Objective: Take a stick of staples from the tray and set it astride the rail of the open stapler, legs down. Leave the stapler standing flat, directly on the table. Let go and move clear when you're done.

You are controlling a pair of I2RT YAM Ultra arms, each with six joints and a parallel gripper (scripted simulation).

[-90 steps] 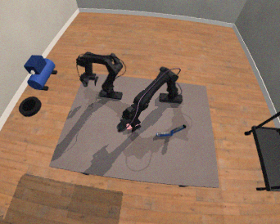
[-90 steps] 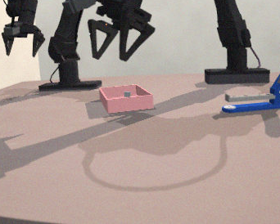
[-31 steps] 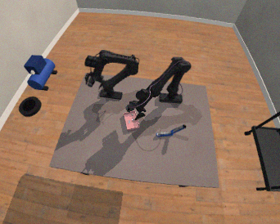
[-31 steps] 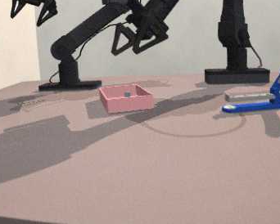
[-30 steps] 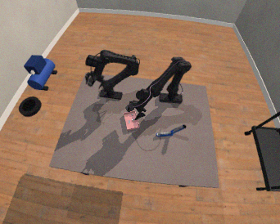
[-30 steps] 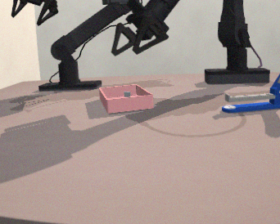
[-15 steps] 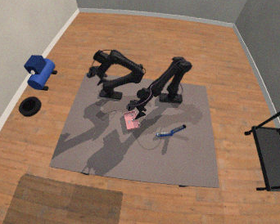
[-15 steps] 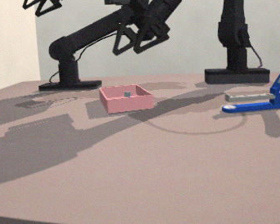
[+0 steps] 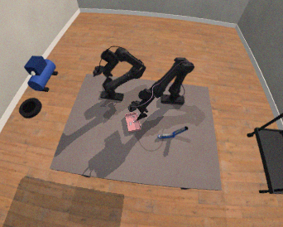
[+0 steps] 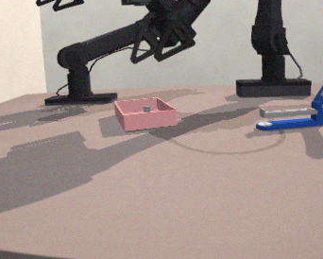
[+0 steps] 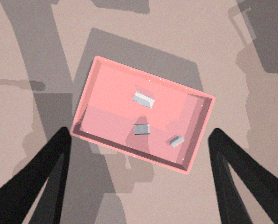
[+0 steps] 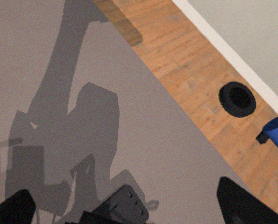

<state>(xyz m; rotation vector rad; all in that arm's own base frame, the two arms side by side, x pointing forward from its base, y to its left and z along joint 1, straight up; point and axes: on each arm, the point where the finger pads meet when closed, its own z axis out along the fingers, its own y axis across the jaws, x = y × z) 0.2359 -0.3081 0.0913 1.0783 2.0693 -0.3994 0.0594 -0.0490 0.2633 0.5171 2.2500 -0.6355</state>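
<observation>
My left gripper is now 1 cm short of the pink tray, 1 cm to the left of it and 11 cm above it. From my left hand the other things lie so: blue stapler: 9 cm ahead, 30 cm to the left, 7 cm below.
</observation>
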